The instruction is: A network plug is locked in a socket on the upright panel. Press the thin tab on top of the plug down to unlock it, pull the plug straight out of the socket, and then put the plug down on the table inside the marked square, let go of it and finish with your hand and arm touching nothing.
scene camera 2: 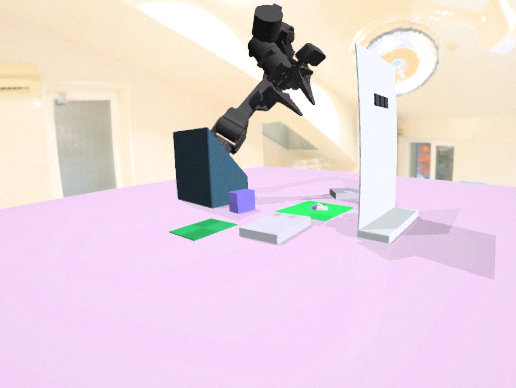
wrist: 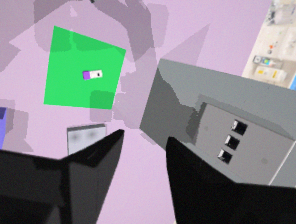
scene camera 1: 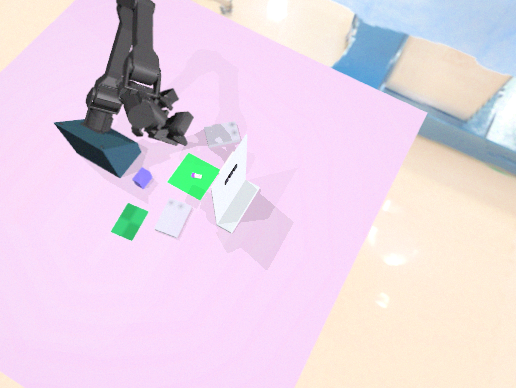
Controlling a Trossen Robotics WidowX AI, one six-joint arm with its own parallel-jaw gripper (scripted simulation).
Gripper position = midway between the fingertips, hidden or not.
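There is a green patch (scene camera 1: 128, 223), and scene camera 2 gives me another look at the patch (scene camera 2: 198, 230). The wrist view does not show the patch, hidden by my gripper. I see a grey plate (scene camera 1: 171, 221). An upright white panel (scene camera 2: 379, 220) belongs to the scene too, and I find the panel (scene camera 1: 231, 193) from another camera as well. As for my gripper (scene camera 2: 307, 110), it also appears at (scene camera 1: 181, 144) and (wrist: 145, 138).
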